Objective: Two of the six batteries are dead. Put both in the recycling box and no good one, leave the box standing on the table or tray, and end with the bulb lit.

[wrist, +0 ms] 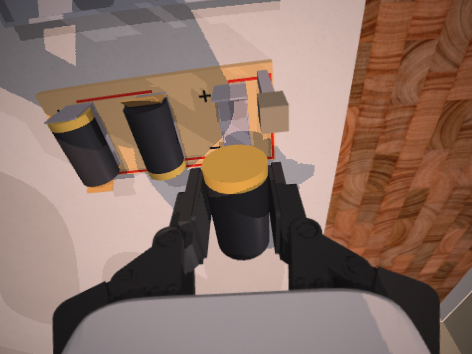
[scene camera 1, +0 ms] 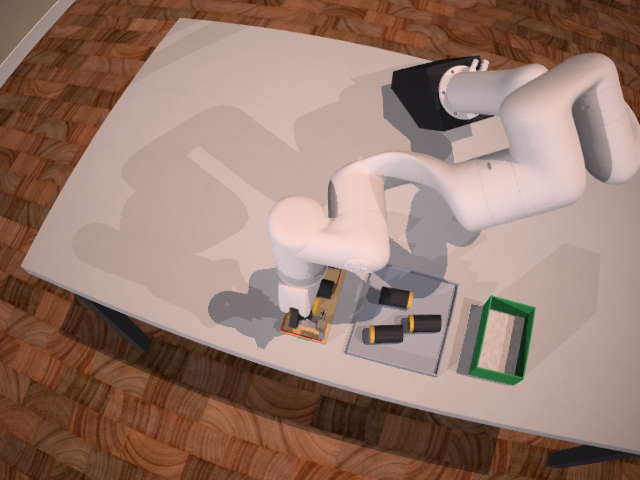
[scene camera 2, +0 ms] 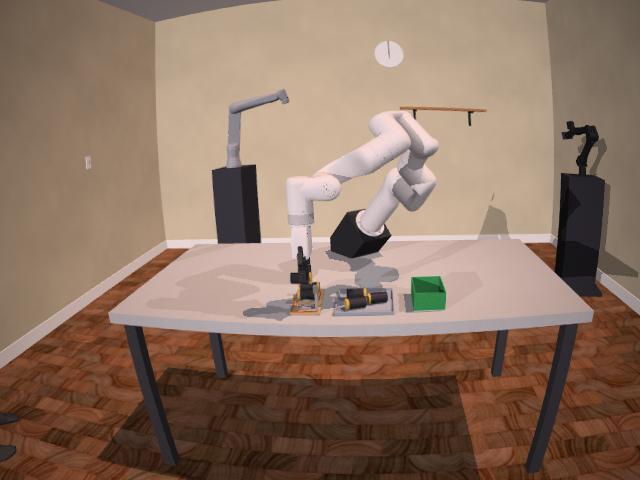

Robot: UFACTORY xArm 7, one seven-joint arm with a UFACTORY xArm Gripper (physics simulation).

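Seen in the pictures: gripper, fingertip midpoint: [wrist: 237, 185] [scene camera 2: 305, 279]; arm's base at its link origin: [scene camera 1: 462, 92] [scene camera 2: 369, 223].
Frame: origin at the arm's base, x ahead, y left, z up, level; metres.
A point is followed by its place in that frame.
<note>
My gripper [scene camera 1: 307, 319] {y -0.065, x 0.588, z -0.036 m} [scene camera 2: 301, 275] {y -0.065, x 0.588, z -0.036 m} [wrist: 237, 185] {y -0.065, x 0.588, z -0.036 m} is shut on a black battery [wrist: 242, 220] {y -0.071, x 0.591, z -0.015 m} with a yellow end, held above the near end of the wooden board [scene camera 1: 333, 311] {y -0.035, x 0.546, z -0.130 m} [wrist: 192, 132] {y -0.085, x 0.550, z -0.130 m}. Below it, the board's end slot [wrist: 235, 122] {y -0.070, x 0.587, z -0.128 m} is empty. In the wrist view, a left battery [wrist: 82, 150] {y -0.093, x 0.466, z -0.096 m} has its yellow end up and a middle battery [wrist: 156, 137] {y -0.074, x 0.527, z -0.095 m} its yellow end down, both in board slots. Three batteries [scene camera 1: 397, 298] {y 0.064, x 0.474, z -0.104 m} [scene camera 1: 424, 323] {y 0.132, x 0.496, z -0.103 m} [scene camera 1: 386, 334] {y 0.077, x 0.548, z -0.104 m} lie on the grey tray [scene camera 1: 418, 353] {y 0.149, x 0.544, z -0.136 m} [scene camera 2: 361, 313] {y 0.107, x 0.590, z -0.132 m}. The green box [scene camera 1: 481, 335] {y 0.244, x 0.471, z -0.095 m} [scene camera 2: 428, 299] {y 0.302, x 0.531, z -0.100 m} stands empty. I cannot make out the bulb.
A grey arm with a tan block [wrist: 273, 112] {y -0.024, x 0.602, z -0.048 m} rises at the board's end, beside the empty slot. The tray lies between board and box. The table's front edge [scene camera 2: 351, 328] {y 0.093, x 0.656, z -0.152 m} is close to the board. The robot's base [scene camera 1: 423, 98] {y -0.079, x 0.033, z -0.038 m} [scene camera 2: 356, 240] {y -0.042, x 0.063, z -0.055 m} stands at the back.
</note>
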